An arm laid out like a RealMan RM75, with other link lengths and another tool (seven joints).
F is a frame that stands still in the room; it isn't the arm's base.
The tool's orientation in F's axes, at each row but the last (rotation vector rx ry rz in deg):
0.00 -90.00 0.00
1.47 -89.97 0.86
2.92 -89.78 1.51
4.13 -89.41 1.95
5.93 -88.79 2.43
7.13 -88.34 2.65
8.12 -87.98 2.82
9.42 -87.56 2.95
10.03 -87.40 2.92
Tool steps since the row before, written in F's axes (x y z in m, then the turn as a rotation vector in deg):
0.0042 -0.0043 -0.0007 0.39 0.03 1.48
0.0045 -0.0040 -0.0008 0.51 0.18 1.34
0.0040 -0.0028 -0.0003 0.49 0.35 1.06
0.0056 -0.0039 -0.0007 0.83 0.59 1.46
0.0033 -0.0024 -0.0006 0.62 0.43 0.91
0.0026 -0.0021 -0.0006 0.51 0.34 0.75
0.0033 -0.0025 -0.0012 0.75 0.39 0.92
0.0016 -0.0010 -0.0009 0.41 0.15 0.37
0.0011 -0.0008 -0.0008 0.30 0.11 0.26
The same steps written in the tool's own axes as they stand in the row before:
-0.0007 -0.0043 -0.0042 1.48 0.03 -0.39
-0.0008 -0.0041 -0.0044 1.34 0.18 -0.51
-0.0002 -0.0030 -0.0039 1.06 0.34 -0.50
-0.0005 -0.0043 -0.0053 1.45 0.57 -0.86
-0.0004 -0.0027 -0.0031 0.91 0.41 -0.64
-0.0004 -0.0024 -0.0024 0.75 0.32 -0.53
-0.0009 -0.0029 -0.0030 0.92 0.35 -0.77
-0.0008 -0.0013 -0.0015 0.38 0.12 -0.41
-0.0007 -0.0010 -0.0010 0.26 0.09 -0.30

